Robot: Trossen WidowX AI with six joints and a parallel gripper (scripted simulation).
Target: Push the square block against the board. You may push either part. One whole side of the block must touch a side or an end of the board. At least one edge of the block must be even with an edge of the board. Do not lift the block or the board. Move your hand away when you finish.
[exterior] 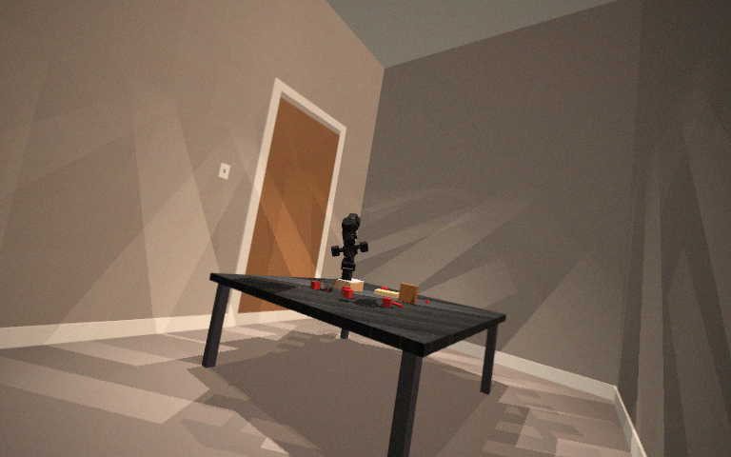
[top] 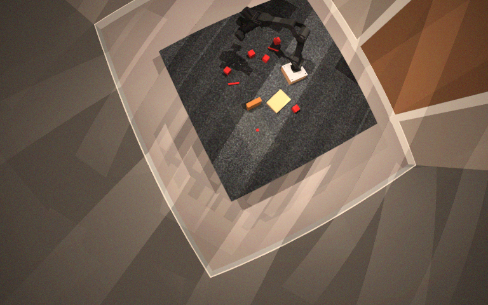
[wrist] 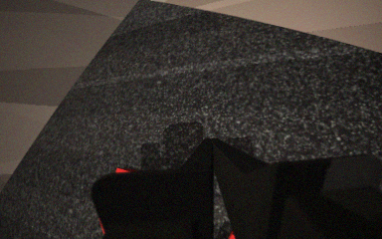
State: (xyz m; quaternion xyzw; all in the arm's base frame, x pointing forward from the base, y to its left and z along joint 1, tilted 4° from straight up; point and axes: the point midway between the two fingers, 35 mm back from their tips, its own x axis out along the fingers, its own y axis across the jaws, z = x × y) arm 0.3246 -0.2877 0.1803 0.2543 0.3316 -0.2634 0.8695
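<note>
The orange-brown square block lies 470 mm to the left of my gripper tip, 140 mm below it and 30 mm ahead of it. Round my gripper tip: red dot (650 mm to the left, 180 mm below, 60 mm ahead); then light tan board (500 mm to the left, 180 mm below, 150 mm behind).
</note>
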